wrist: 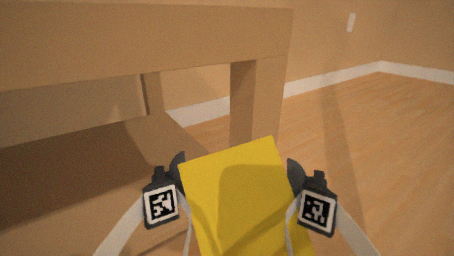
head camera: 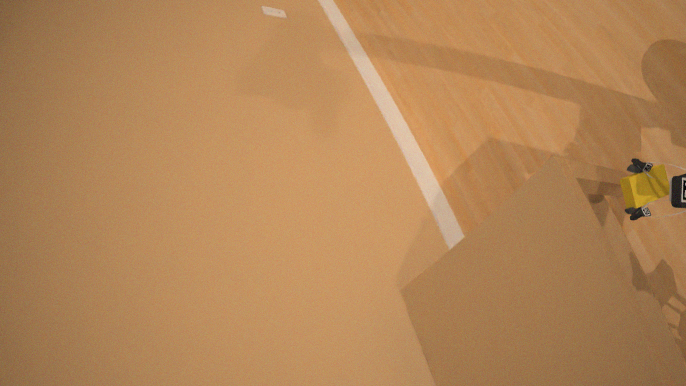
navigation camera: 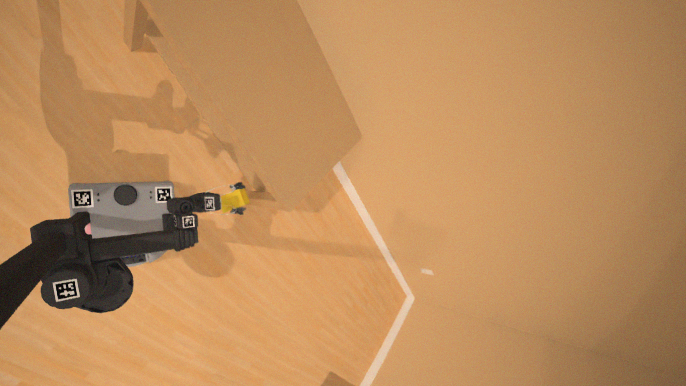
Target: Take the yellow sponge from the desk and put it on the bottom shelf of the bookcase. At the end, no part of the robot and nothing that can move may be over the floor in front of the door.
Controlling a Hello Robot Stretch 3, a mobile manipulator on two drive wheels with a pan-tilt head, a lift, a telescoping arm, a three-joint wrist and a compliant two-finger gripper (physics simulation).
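Frame: origin at the robot's base, x down, y right, z back, level; metres.
Where they show: gripper, between the fingertips: (wrist: 237,172) (head camera: 627,189) (navigation camera: 244,197); robot's base, origin of its link: (navigation camera: 125,194).
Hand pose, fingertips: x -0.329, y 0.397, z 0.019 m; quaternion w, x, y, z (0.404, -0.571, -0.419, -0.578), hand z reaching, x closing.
Observation:
Things, the pixels of their top centre, and the offset from my fingertips.
- yellow sponge, centre of its top: (wrist: 252,152) (head camera: 637,185) (navigation camera: 239,201) dx -0.046, dy -0.040, dz +0.008 m
- small white plate, centre of its top: (head camera: 262,9) (wrist: 353,13) (navigation camera: 433,273) dx -0.129, dy +1.500, dz +0.721 m
The yellow sponge (head camera: 652,185) (navigation camera: 235,200) (wrist: 250,215) is a block between the two fingers of my gripper (head camera: 638,189) (navigation camera: 238,199) (wrist: 237,172). The gripper is shut on it, a finger at each side, and holds it tilted in the wrist view. A brown wooden piece of furniture (head camera: 525,280) (navigation camera: 250,85) (wrist: 190,37) with a flat top and legs stands in front of the gripper; it looks like the desk, but I cannot be sure. The sponge is close to its near corner. No bookcase shelf or door can be made out clearly.
My grey base (navigation camera: 145,190) and the dark arm (navigation camera: 135,246) are left of the furniture in the navigation view. A white baseboard (head camera: 385,95) (navigation camera: 370,220) (wrist: 320,85) runs along the wall beyond, to a room corner. A small white plate (head camera: 274,12) (navigation camera: 427,272) (wrist: 351,22) is on the wall.

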